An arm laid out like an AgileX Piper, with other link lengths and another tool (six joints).
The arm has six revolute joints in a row. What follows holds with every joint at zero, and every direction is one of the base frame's.
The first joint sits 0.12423 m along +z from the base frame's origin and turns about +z.
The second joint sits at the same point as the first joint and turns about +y.
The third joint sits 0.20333 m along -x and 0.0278 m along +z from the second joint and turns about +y.
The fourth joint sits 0.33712 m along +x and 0.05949 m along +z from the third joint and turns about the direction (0.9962, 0, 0.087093).
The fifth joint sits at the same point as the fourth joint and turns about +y.
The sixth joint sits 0.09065 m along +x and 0.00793 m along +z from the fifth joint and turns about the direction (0.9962, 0, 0.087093).
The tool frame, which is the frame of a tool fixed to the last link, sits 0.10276 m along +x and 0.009 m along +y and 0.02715 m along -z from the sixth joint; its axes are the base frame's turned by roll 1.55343, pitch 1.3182 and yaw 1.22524 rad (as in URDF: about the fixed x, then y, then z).
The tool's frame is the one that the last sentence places.
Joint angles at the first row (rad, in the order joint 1, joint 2, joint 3, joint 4, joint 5, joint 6):
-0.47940 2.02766 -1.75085 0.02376 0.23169 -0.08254
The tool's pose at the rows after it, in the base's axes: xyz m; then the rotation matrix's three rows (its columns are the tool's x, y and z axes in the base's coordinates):
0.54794 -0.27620 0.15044; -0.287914 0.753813 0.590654; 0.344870 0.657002 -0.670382; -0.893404 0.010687 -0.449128
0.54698 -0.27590 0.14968; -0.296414 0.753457 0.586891; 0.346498 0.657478 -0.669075; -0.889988 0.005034 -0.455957
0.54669 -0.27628 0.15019; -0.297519 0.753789 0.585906; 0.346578 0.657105 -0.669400; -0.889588 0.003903 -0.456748
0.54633 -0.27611 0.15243; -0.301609 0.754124 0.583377; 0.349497 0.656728 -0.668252; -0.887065 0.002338 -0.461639
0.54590 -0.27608 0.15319; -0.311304 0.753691 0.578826; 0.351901 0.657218 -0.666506; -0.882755 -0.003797 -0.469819
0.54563 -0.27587 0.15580; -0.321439 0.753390 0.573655; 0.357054 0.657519 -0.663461; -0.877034 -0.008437 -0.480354
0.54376 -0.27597 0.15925; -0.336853 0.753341 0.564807; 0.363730 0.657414 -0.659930; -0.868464 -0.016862 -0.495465
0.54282 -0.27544 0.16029; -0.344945 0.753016 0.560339; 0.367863 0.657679 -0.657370; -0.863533 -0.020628 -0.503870
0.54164 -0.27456 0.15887; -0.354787 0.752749 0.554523; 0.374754 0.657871 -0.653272; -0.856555 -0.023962 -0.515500
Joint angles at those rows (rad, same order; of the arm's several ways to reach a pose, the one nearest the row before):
-0.47940 2.02767 -1.76330 0.01991 0.25642 -0.08255
-0.47939 2.02766 -1.76535 0.01734 0.26765 -0.08253
-0.48007 2.02763 -1.76739 0.01659 0.27096 -0.08252
-0.48008 2.02765 -1.77657 0.01506 0.28582 -0.08028
-0.48008 2.03156 -1.78902 0.01265 0.30520 -0.08028
-0.48008 2.03674 -1.80938 0.01265 0.33325 -0.08028
-0.48166 2.03927 -1.83147 0.01265 0.37205 -0.08207
-0.48167 2.04006 -1.84015 0.01267 0.39040 -0.08210
-0.48166 2.04160 -1.84405 0.01444 0.40661 -0.08207

